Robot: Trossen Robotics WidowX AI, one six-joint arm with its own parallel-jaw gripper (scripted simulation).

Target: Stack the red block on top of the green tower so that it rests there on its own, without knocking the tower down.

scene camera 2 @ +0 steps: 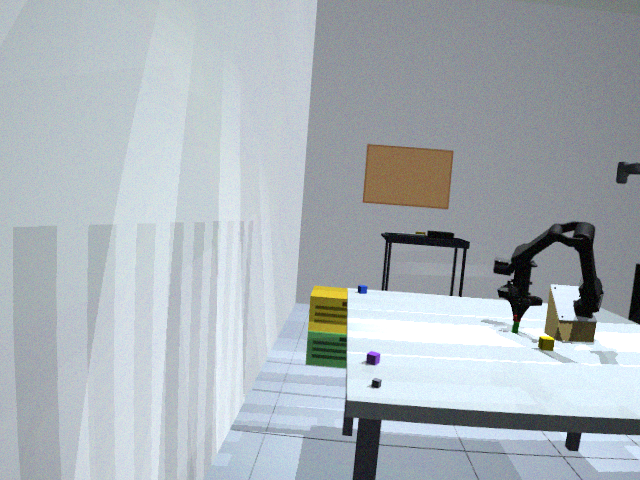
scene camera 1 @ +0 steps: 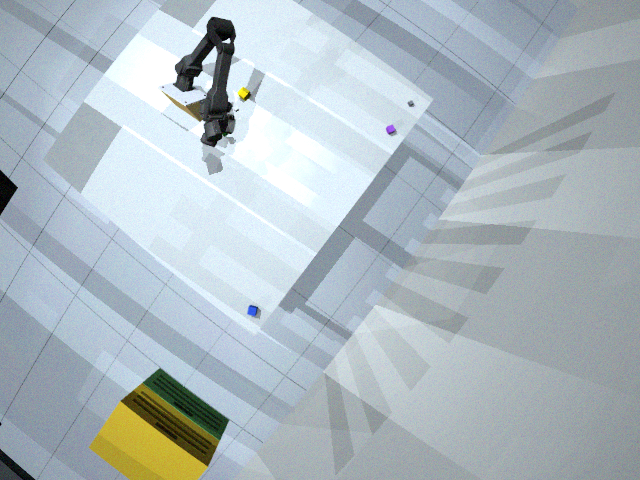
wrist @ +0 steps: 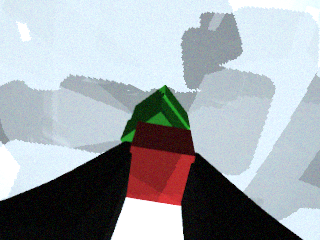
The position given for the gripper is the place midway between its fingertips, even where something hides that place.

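A red block (wrist: 161, 154) is held by the gripper (scene camera 2: 516, 319), and the gripper (wrist: 159, 157) is itself visible from the wrist.
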